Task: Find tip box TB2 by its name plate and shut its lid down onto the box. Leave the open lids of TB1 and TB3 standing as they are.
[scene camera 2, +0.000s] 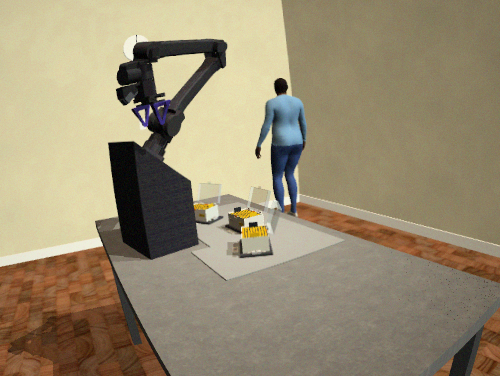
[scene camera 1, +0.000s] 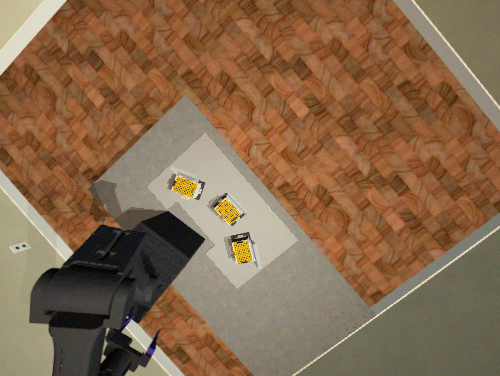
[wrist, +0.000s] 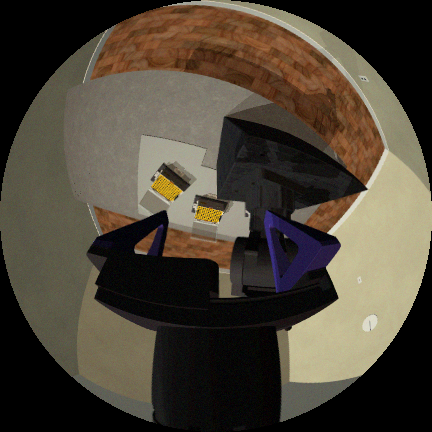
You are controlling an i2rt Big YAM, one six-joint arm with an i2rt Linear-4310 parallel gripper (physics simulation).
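Seen in the pictures: gripper, fingertip midpoint: [scene camera 2: 153, 125] [scene camera 1: 146, 322] [wrist: 215, 215]; arm's base, origin of the base link: [scene camera 2: 149, 158] [wrist: 269, 184].
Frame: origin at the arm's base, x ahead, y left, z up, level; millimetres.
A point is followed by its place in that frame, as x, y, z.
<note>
Three white tip boxes with yellow tips stand on a pale mat [scene camera 1: 206, 150] {413, 377, -326} [scene camera 2: 305, 245] {444, -260, -326} [wrist: 155, 150] {180, -286, -326}, each with its clear lid standing open. One box [scene camera 1: 243, 251] {302, -184, -269} [scene camera 2: 255, 243] [wrist: 166, 187] {291, -181, -268} is nearest scene camera 2. A middle box [scene camera 1: 228, 210] {352, 42, -269} [scene camera 2: 246, 218] [wrist: 209, 214] {344, 44, -269} stands beside it. The third box [scene camera 1: 186, 186] [scene camera 2: 207, 213] {235, 199, -284} is farthest from that camera and mostly hidden by the arm in the wrist view. The name plates are too small to read, so I cannot tell which is TB2. My gripper [scene camera 1: 145, 324] {18, -100, 111} [scene camera 2: 154, 124] {18, -100, 111} [wrist: 215, 215] {18, -100, 111} is open and empty, high up and well away from the boxes.
The grey table [scene camera 1: 300, 320] {346, -715, -329} [scene camera 2: 325, 310] {281, -656, -329} [wrist: 110, 110] {63, -570, -329} carries the mat. A black pedestal [scene camera 1: 170, 240] {95, 76, -117} [scene camera 2: 150, 200] {-20, -93, -128} [wrist: 260, 150] {-47, -80, 60} under the arm stands close to the mat's notched edge. A person [scene camera 2: 287, 120] stands beyond the table's far side in scene camera 2.
</note>
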